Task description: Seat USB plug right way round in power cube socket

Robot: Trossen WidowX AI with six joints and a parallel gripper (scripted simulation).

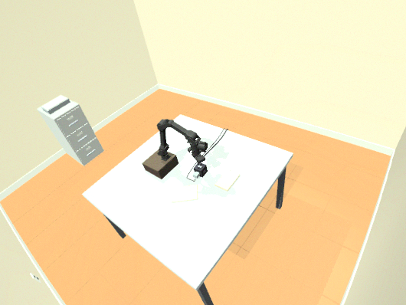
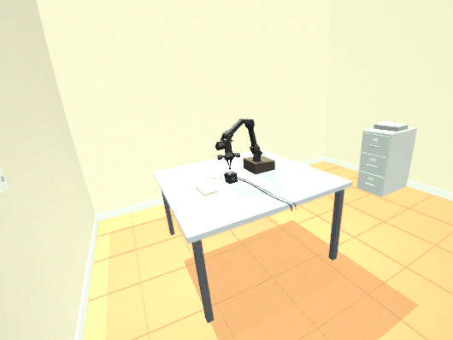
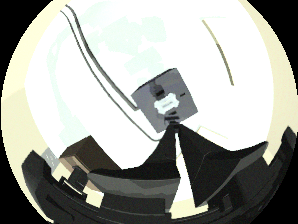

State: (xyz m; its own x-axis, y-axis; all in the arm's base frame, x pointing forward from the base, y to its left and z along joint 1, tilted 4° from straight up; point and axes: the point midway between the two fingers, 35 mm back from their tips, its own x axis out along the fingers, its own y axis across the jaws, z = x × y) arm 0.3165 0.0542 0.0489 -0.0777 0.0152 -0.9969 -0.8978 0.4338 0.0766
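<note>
Now: gripper tip 20 mm above the USB plug.
</note>
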